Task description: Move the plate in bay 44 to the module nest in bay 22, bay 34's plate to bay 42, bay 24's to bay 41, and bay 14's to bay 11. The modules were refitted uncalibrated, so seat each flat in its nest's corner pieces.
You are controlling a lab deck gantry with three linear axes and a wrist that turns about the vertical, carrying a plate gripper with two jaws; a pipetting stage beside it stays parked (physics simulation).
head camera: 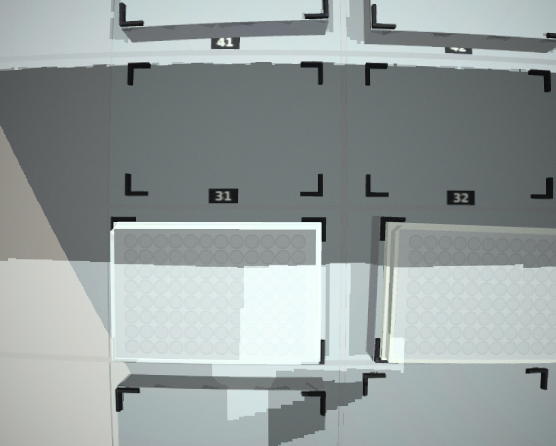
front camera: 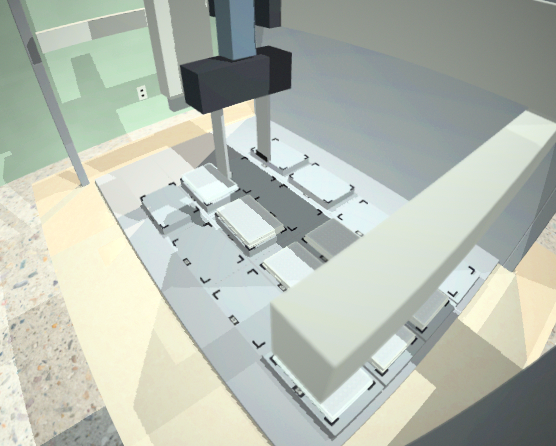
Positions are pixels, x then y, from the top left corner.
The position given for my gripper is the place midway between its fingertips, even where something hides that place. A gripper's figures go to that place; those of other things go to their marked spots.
Labels:
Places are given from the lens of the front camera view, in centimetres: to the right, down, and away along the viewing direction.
my gripper (front camera: 244, 165): -6, -10, 59
bay 44 nest (front camera: 461, 280): 35, 11, 58

